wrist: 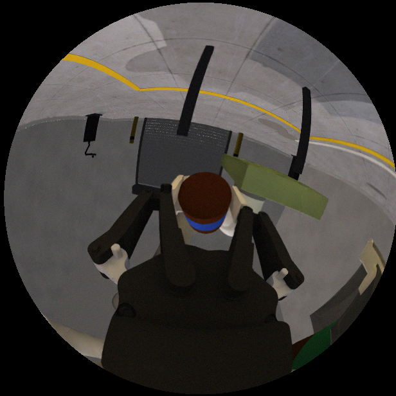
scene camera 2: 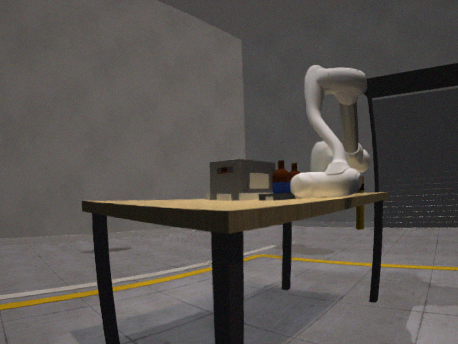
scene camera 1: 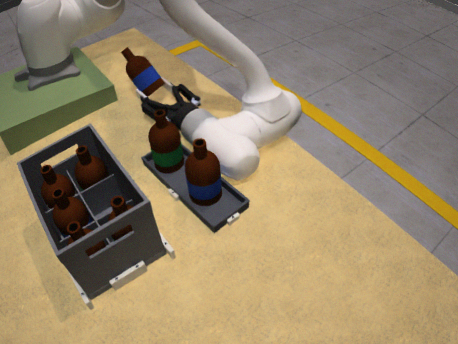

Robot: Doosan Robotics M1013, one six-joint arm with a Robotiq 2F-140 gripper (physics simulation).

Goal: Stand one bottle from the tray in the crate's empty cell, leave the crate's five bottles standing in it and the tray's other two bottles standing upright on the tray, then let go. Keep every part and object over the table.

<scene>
my gripper: wrist; scene camera 1
same spot on my gripper: (wrist: 110, 252) = (scene camera 1: 197, 105)
</scene>
